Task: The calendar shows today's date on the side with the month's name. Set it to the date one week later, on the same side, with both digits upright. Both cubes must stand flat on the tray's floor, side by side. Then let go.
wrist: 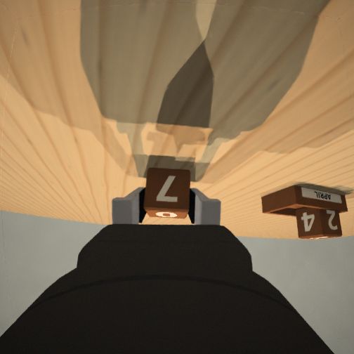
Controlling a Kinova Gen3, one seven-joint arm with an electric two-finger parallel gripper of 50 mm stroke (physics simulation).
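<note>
My gripper (pixel 167 199) is open, with its grey fingers on either side of a loose brown cube. This cube (pixel 168 187) shows a white 7 towards the camera and part of a rounded digit on its adjoining face. Narrow dark gaps show beside it, and it is slightly tilted in the view. The brown calendar tray (pixel 281 201) is at the right, with its APRIL label (pixel 320 195) upside down in the view. The other brown cube (pixel 319 223) is at the tray and shows a 4 and a 2, also upside down. Its seating on the tray's floor is hidden.
The light wooden table (pixel 55 165) extends around the cube and the tray. The arm's and gripper's shadows fall across it. The table's edge runs behind the tray's cube, with a grey background beyond. The black gripper body (pixel 165 300) hides the lower middle of the view.
</note>
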